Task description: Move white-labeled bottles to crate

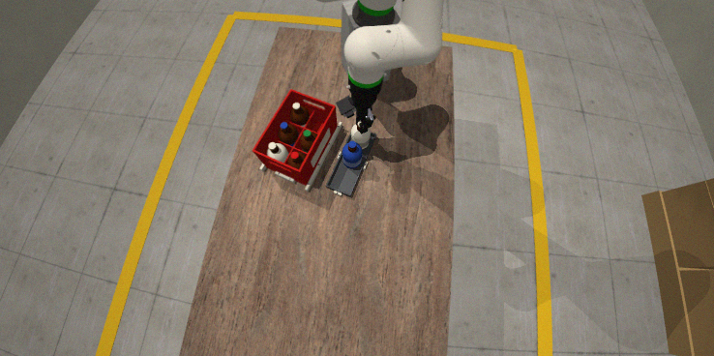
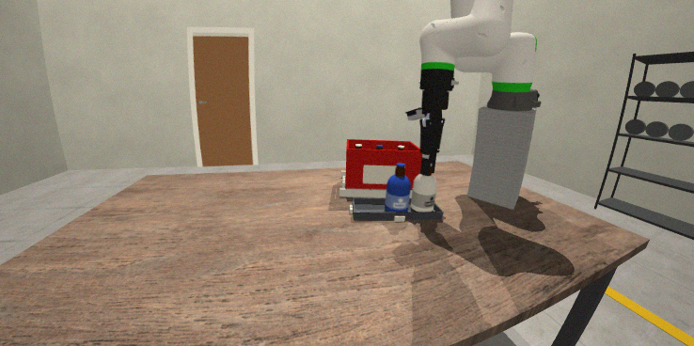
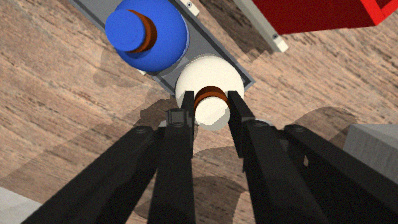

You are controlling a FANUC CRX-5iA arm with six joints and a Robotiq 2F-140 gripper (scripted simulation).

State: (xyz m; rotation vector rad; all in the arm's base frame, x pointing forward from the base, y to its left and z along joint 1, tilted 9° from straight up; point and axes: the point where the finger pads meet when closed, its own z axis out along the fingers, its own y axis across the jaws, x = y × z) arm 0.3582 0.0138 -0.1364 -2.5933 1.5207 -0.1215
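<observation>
Now: hand 80 mm short of the blue-labeled bottle, 20 mm to the left of it and 80 mm above it. The rest, counted from my hand: red crate 50 mm ahead, 230 mm to the right, 80 mm below; dark tray 80 mm ahead, 20 mm to the right, 150 mm below.
</observation>
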